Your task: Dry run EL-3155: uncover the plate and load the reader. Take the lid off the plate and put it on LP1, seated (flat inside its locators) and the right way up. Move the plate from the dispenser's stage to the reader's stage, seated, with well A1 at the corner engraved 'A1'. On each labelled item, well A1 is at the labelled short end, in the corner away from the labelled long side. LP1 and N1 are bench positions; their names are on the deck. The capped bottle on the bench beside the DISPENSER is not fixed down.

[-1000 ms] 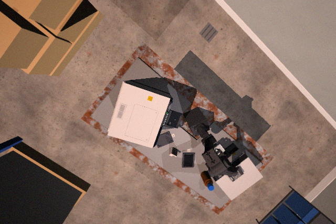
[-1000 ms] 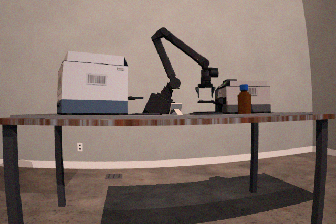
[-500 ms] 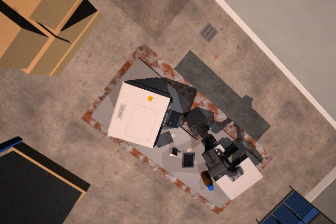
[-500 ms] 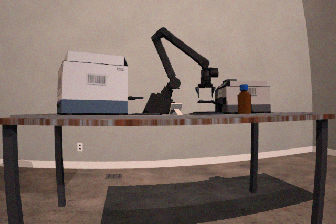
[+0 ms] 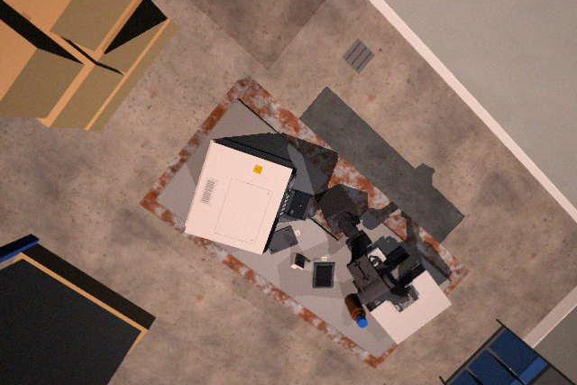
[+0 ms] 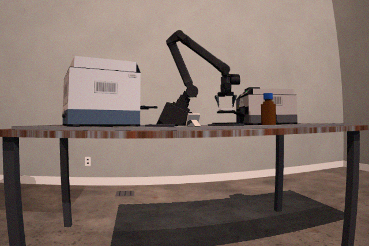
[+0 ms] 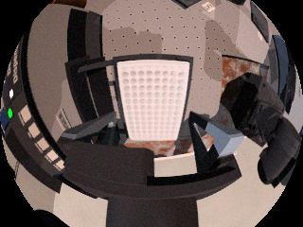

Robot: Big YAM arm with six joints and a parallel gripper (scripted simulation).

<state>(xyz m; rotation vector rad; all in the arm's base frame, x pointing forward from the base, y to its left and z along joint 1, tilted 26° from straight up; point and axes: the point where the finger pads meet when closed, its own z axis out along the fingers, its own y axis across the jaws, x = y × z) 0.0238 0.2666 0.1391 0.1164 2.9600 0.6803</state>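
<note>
Now: hand 30 mm above the white well plate. Round my hand: brown capped bottle: 270 mm ahead, 190 mm to the left, 10 mm below; then plate lid: 290 mm ahead, 110 mm below, 60 mm to the right.
</note>
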